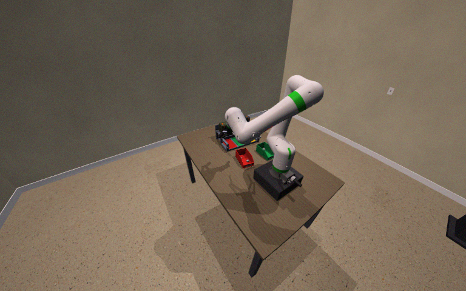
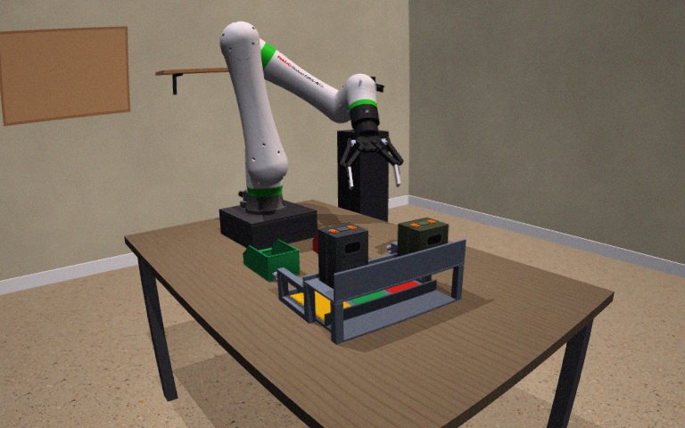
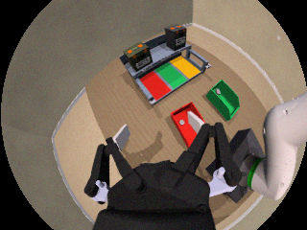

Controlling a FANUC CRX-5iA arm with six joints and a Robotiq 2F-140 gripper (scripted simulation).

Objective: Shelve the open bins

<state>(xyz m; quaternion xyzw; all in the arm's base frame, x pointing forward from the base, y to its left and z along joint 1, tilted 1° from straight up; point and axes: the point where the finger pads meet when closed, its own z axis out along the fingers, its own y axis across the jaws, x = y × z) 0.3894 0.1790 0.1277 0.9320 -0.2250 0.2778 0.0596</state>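
The red bin lies 50 mm behind my hand, 100 mm to the right of it and 190 mm below it. The rest, counted from my hand: green bin 80 mm behind, 330 mm to the right, 190 mm below; then olive box 330 mm ahead, 120 mm to the right, 80 mm below; then black box 310 mm ahead, 350 mm to the right, 60 mm below.
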